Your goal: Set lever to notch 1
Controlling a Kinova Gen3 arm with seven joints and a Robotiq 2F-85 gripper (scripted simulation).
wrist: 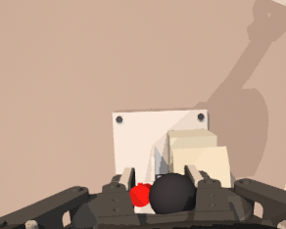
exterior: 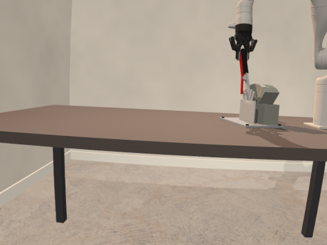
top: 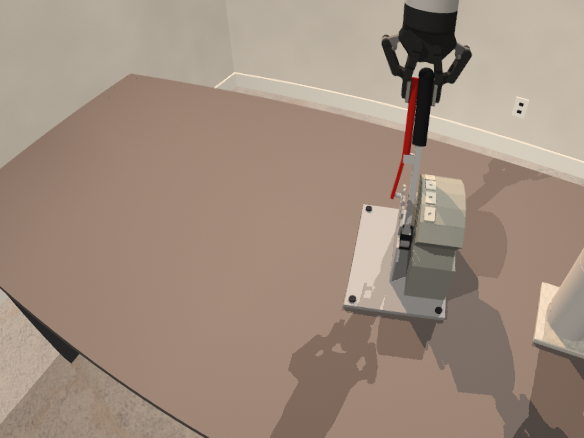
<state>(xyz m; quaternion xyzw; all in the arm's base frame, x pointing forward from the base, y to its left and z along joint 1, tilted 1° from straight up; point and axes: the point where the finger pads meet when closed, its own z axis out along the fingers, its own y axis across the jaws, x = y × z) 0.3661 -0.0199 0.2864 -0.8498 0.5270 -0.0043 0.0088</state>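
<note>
The red bar is 40 mm to the left of my hand and 100 mm below it.
</note>
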